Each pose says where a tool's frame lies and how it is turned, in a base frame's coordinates. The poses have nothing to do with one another.
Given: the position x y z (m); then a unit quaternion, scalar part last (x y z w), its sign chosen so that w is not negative.
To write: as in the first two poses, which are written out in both.
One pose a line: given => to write
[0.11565 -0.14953 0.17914 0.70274 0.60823 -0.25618 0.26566] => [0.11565 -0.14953 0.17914 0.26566 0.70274 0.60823 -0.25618]
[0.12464 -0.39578 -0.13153 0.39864 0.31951 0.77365 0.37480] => [0.12464 -0.39578 -0.13153 0.37480 0.39864 0.31951 0.77365]
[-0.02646 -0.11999 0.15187 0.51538 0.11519 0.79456 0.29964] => [-0.02646 -0.11999 0.15187 0.29964 0.51538 0.11519 0.79456]
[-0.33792 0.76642 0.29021 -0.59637 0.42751 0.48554 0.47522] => [-0.33792 0.76642 0.29021 0.47522 -0.59637 0.42751 0.48554]
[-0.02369 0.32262 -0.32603 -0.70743 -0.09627 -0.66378 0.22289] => [-0.02369 0.32262 -0.32603 0.22289 -0.70743 -0.09627 -0.66378]
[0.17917 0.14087 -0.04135 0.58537 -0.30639 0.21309 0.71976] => [0.17917 0.14087 -0.04135 0.71976 0.58537 -0.30639 0.21309]
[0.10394 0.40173 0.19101 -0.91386 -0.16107 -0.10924 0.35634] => [0.10394 0.40173 0.19101 0.35634 -0.91386 -0.16107 -0.10924]
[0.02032 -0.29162 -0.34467 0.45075 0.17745 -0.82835 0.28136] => [0.02032 -0.29162 -0.34467 0.28136 0.45075 0.17745 -0.82835]
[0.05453 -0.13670 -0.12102 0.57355 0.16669 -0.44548 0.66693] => [0.05453 -0.13670 -0.12102 0.66693 0.57355 0.16669 -0.44548]
